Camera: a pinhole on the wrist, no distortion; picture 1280 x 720 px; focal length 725.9 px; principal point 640.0 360.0 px. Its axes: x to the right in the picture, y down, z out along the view. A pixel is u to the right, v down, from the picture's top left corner.
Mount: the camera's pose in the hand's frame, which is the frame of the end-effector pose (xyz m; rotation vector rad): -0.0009 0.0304 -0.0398 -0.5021 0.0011 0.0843
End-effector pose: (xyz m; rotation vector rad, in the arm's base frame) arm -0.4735 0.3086 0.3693 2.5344 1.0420 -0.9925
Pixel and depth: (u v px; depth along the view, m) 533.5 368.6 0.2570
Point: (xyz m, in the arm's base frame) -0.4834 0.0936 0.2538
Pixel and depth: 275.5 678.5 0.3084
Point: -0.4516 -0.0629 0.3453
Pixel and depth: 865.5 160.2 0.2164
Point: -0.4675 0.2038 0.1891
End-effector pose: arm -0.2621 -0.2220 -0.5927 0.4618 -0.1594 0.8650
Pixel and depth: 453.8 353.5 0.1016
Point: -0.3365 -0.2222 -0.5322
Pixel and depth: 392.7 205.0 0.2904
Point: -0.3968 -0.3433 -0.3698
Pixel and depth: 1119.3 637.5 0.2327
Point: -0.3432 -0.0483 -0.3671
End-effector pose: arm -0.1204 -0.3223 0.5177 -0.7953 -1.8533 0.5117
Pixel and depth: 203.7 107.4 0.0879
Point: -0.1427 -0.3311 0.4354
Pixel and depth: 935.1 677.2 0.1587
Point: -0.1441 -0.1630 0.4131
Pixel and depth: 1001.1 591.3 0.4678
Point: -0.3285 0.1111 0.2680
